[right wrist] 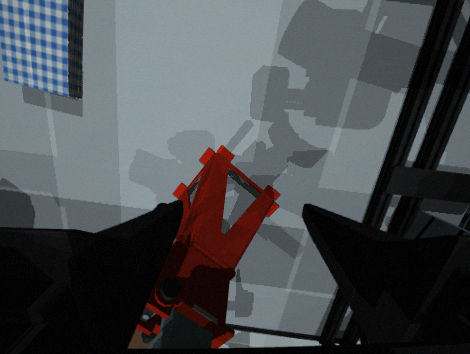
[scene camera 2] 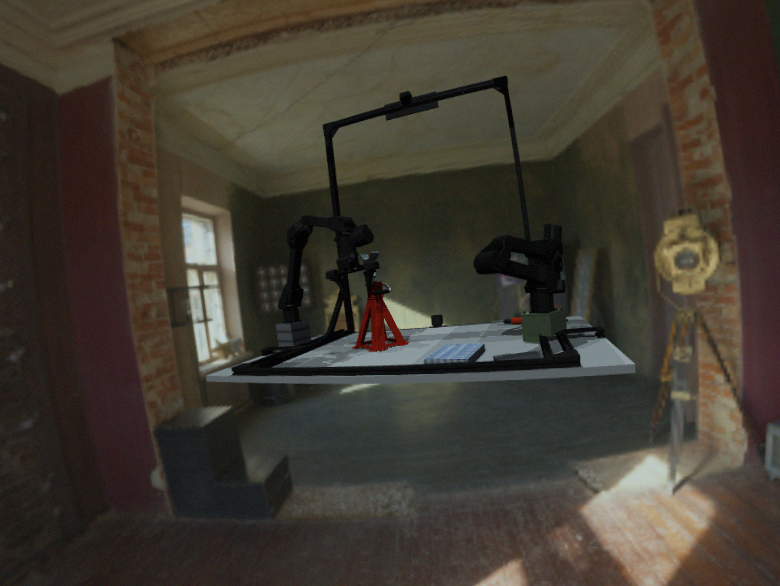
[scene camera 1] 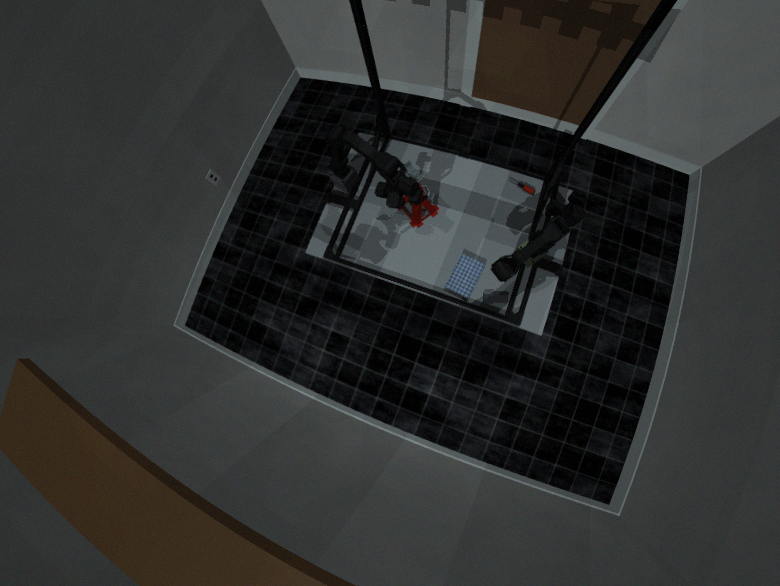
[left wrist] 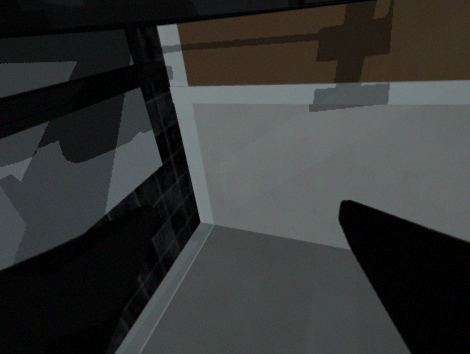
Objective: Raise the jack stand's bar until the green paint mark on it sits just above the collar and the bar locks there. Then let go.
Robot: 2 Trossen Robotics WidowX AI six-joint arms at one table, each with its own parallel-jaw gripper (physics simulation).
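Seen in the pictures: left gripper, between the fingertips: (scene camera 2: 557,273) (left wrist: 246,212); right gripper, between the fingertips: (right wrist: 244,208) (scene camera 2: 357,294); left arm's base, origin of its link: (scene camera 2: 543,311); right arm's base, origin of its link: (scene camera 2: 292,322) (scene camera 1: 341,171).
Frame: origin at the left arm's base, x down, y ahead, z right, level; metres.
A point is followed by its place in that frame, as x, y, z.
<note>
The red jack stand (scene camera 1: 416,212) {0.001, 0.459, -0.315} (scene camera 2: 378,322) {-0.007, 0.461, -0.306} (right wrist: 212,255) {-0.092, 0.506, -0.297} stands upright on the table, left of centre in both scene views. The grey bar's head (scene camera 2: 370,256) {-0.243, 0.482, -0.292} (right wrist: 182,332) {-0.151, 0.505, -0.286} rises above the red collar. The green paint mark cannot be made out. My right gripper (scene camera 2: 353,272) (right wrist: 244,208) {-0.115, 0.489, -0.362} is open, pointing down at the top of the stand. In the right wrist view the bar's head is low in the picture, nearer the left-hand finger, with nothing gripped. My left gripper (scene camera 1: 502,269) (scene camera 2: 481,262) (left wrist: 246,212) {-0.101, 0.066, 0.237} is open and empty, raised at the right, away from the stand.
A blue checked pad (scene camera 1: 465,275) {0.062, 0.094, -0.306} (scene camera 2: 455,352) {0.062, 0.080, -0.322} (right wrist: 35,45) {0.062, 0.109, -0.287} lies near the front edge, right of the stand. A red-handled tool (scene camera 1: 528,188) {0.061, 0.253, 0.217} (scene camera 2: 517,320) {0.070, 0.246, 0.209} lies at the back right. A black frame (scene camera 2: 403,369) {0.073, 0.112, -0.478} (right wrist: 407,115) {0.072, 0.637, -0.592} borders the white table, with posts and an overhead beam.
</note>
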